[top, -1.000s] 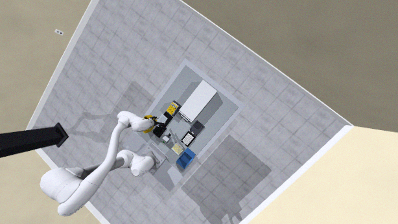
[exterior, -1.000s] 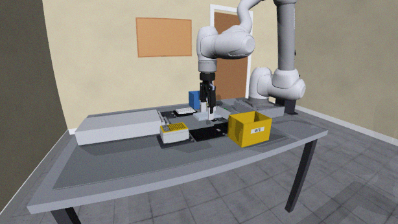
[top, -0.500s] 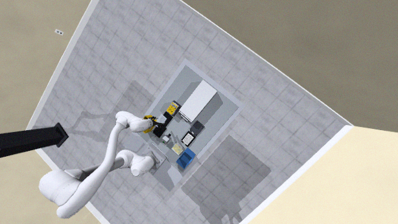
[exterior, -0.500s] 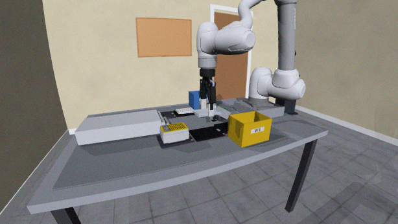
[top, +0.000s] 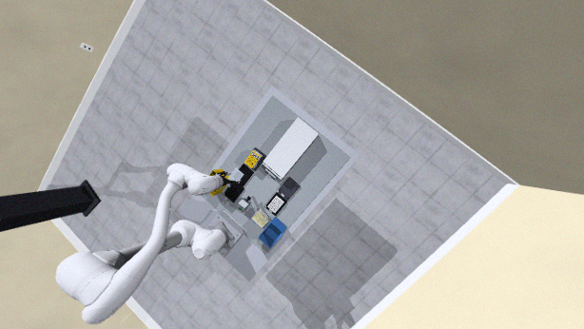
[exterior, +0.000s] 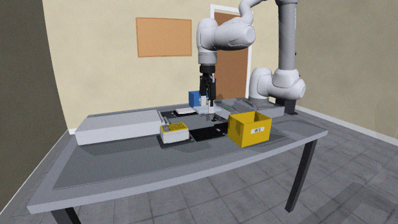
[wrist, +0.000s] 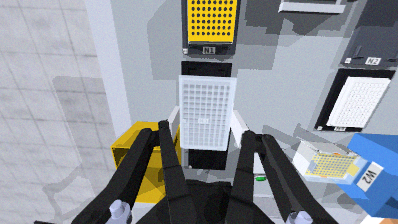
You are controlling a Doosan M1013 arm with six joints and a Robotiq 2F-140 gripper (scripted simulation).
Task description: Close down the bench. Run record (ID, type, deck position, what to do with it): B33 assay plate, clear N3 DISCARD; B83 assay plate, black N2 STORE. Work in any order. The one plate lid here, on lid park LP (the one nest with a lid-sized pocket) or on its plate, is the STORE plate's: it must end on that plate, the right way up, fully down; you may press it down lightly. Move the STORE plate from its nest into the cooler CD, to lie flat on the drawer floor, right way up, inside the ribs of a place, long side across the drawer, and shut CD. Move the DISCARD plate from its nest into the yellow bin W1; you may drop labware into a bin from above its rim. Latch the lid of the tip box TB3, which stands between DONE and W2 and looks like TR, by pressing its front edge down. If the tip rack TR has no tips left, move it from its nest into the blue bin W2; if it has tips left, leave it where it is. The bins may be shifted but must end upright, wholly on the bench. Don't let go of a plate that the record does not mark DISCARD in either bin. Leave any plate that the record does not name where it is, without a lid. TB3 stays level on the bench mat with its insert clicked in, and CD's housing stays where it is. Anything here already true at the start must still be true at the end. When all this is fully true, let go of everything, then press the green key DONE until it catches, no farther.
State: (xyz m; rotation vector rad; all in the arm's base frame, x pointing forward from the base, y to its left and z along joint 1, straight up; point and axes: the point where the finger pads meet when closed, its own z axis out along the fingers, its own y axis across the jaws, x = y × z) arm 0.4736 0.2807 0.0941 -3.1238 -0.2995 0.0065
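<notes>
Right now my hand is 21 cm to the left of the green key, 18 cm past it and 10 cm above it. From my hand the other things lie so: tip rack TR 17 cm ahead, 11 cm below, 3 cm to the left; then N3 label 15 cm below, 7 cm behind, 1 cm to the right; then black nest 16 cm below.
</notes>
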